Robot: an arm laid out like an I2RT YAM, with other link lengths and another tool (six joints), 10 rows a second.
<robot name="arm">
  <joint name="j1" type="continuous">
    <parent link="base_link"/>
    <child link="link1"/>
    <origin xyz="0 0 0.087"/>
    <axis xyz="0 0 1"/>
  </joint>
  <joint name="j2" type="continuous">
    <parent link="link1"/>
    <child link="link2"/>
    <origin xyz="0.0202 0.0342 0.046"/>
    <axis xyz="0 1 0"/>
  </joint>
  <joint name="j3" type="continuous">
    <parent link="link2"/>
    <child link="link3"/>
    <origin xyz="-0.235 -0.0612 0"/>
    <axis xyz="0 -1 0"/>
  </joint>
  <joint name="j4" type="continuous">
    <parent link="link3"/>
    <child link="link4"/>
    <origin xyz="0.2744 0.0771 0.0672"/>
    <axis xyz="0 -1 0"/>
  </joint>
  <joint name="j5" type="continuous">
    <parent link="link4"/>
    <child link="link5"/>
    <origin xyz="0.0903 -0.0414 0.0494"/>
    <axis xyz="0 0 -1"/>
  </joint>
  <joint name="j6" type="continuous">
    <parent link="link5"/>
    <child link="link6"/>
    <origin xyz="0.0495 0 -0.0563"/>
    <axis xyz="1 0 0"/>
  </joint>
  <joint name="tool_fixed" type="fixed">
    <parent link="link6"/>
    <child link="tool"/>
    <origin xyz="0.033 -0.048 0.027" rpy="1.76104 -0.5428 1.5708"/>
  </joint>
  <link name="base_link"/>
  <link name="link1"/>
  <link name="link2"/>
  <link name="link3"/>
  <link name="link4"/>
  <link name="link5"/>
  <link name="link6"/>
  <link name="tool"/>
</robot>
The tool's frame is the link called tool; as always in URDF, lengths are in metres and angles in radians. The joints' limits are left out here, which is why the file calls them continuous.
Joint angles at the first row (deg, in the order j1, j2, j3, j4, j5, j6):
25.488, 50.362, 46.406, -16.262, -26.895, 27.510
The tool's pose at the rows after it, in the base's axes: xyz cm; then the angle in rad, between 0 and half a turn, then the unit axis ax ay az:
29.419 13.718 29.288 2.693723 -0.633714 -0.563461 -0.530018
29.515 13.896 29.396 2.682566 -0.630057 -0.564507 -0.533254
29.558 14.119 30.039 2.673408 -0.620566 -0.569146 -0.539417
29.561 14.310 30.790 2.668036 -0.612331 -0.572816 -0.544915
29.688 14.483 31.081 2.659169 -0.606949 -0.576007 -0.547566
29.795 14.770 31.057 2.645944 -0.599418 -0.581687 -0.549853
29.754 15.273 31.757 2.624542 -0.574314 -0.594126 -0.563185
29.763 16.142 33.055 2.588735 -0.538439 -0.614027 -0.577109
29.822 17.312 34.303 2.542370 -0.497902 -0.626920 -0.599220
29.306 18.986 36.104 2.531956 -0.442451 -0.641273 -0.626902
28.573 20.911 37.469 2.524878 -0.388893 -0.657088 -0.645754
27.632 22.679 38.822 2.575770 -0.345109 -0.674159 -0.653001
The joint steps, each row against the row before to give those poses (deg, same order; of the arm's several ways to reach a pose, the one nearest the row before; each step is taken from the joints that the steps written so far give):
0.000, 0.086, 0.088, 0.176, -0.175, -0.088
-0.001, 0.265, 0.089, 0.700, -0.702, 0.349
0.002, 0.174, 0.785, 0.357, -1.054, -0.084
0.087, 0.176, 1.057, -0.001, -0.702, -0.089
-0.089, 0.439, 0.529, 0.350, -0.881, -0.002
0.002, 0.352, -0.175, 0.962, -1.225, -0.085
-0.001, -0.173, -0.174, 2.286, -2.723, -0.263
0.087, 0.700, 1.135, 2.285, -4.213, -0.353
0.613, 0.967, 0.182, 5.525, -3.873, 1.660
2.455, 0.614, -0.001, 6.684, -1.412, 0.361
3.076, 1.231, 0.177, 5.715, -0.881, -0.609
3.690, 1.227, 1.662, 0.722, 1.838, -4.986

